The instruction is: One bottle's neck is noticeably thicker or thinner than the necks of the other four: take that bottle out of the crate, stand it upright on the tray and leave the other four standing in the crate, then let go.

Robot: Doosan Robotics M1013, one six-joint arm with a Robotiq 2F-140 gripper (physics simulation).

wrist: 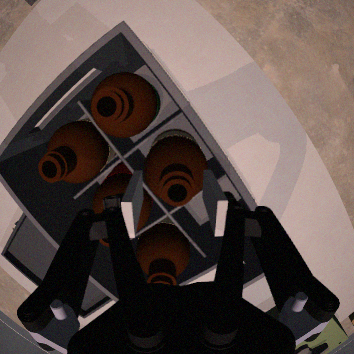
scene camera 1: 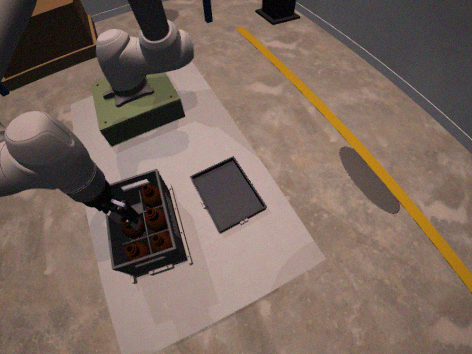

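Where they show: gripper, fingertip midpoint: (wrist: 172, 183) (scene camera 1: 129, 222); arm's base, origin of the base link: (scene camera 1: 131, 89).
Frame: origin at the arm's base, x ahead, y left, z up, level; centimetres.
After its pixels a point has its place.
The dark crate (scene camera 1: 179, 245) {x 77.4, y -5.5, z -1.5 cm} (wrist: 125, 31) {x 77.0, y -23.6, z 6.7 cm} holds five brown bottles upright in its divided cells; its back-left cell holds none. In the scene view they are the middle-left bottle (scene camera 1: 132, 228) {x 66.7, y -16.6, z 1.6 cm}, middle-right bottle (scene camera 1: 155, 219) {x 67.8, y -8.7, z 2.6 cm}, back-right bottle (scene camera 1: 150, 195) {x 59.2, y -7.5, z 2.7 cm}, front-left bottle (scene camera 1: 134, 252) {x 75.3, y -17.4, z 4.5 cm} and front-right bottle (scene camera 1: 160, 241) {x 75.7, y -9.4, z 4.3 cm}. My gripper (scene camera 1: 131, 215) {x 64.8, y -16.6, z 2.5 cm} (wrist: 172, 183) {x 64.8, y -16.6, z 2.5 cm} is open over the middle-left cell. In the wrist view, the neck of the middle-left bottle (wrist: 175, 165) {x 66.0, y -18.2, z 2.8 cm} shows between the spread fingers, not gripped. Which neck differs in thickness is hard to tell. The shallow dark tray (scene camera 1: 227, 196) {x 65.8, y 16.6, z -10.3 cm} (wrist: 35, 245) {x 71.5, y 17.2, z -10.3 cm} has no bottle on it.
The crate and tray stand on a pale floor area (scene camera 1: 250, 280) {x 96.0, y 9.5, z -10.8 cm}. The tray lies right of the crate in the scene view. A green base block (scene camera 1: 142, 121) {x 18.9, y -1.0, z -3.8 cm} carrying a robot arm is behind them. A yellow floor line (scene camera 1: 320, 107) runs along the right. A brown box (scene camera 1: 50, 45) is at the back left.
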